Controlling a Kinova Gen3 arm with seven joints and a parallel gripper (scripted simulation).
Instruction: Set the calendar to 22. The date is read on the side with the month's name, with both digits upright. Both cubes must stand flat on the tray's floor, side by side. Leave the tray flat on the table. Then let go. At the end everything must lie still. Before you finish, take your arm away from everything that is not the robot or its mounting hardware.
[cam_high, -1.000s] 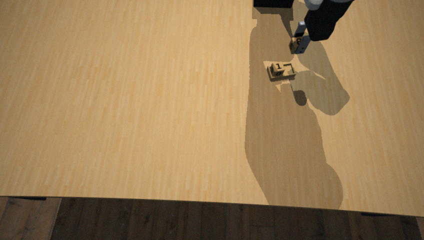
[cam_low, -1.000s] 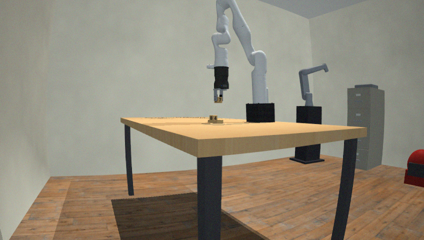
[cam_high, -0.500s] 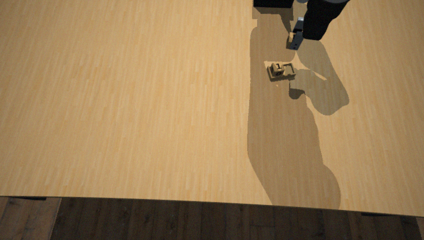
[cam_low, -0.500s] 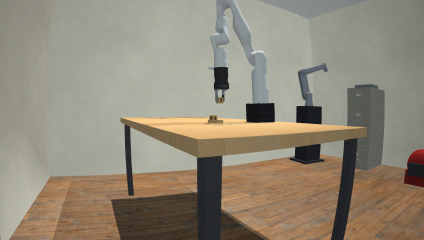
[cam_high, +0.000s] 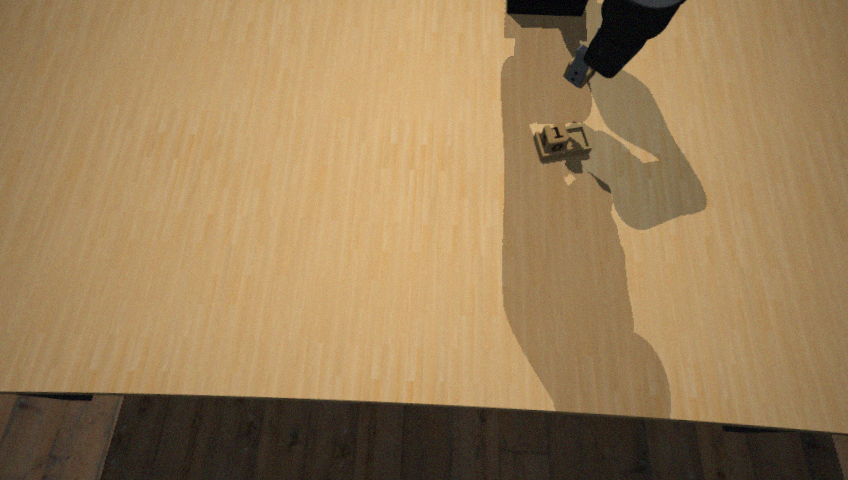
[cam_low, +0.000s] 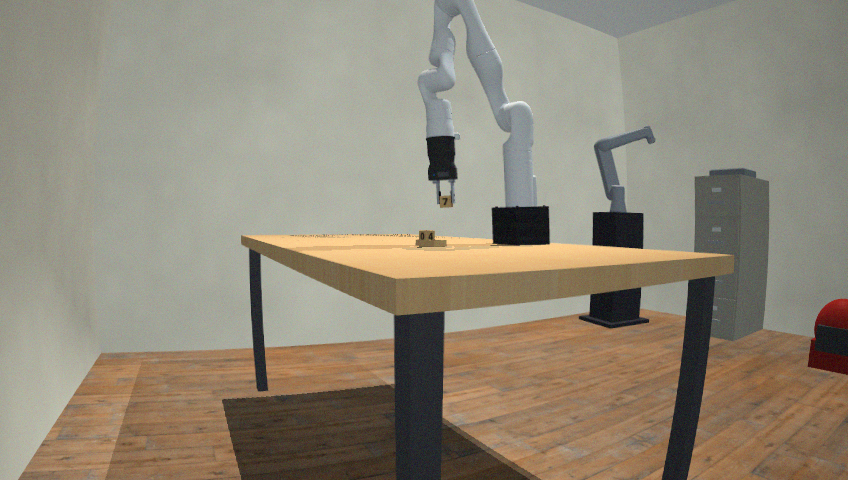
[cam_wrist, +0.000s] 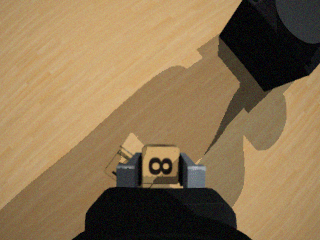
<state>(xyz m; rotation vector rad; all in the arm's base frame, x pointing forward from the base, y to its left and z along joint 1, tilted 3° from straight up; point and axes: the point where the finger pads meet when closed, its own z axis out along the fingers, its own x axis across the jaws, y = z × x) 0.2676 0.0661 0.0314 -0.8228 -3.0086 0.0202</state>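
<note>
The wooden calendar tray lies 12 cm below my hand, 4 cm ahead of it and 1 cm to the left of it. From my hand the other things lie so: wooden number cube 1 cm below.
</note>
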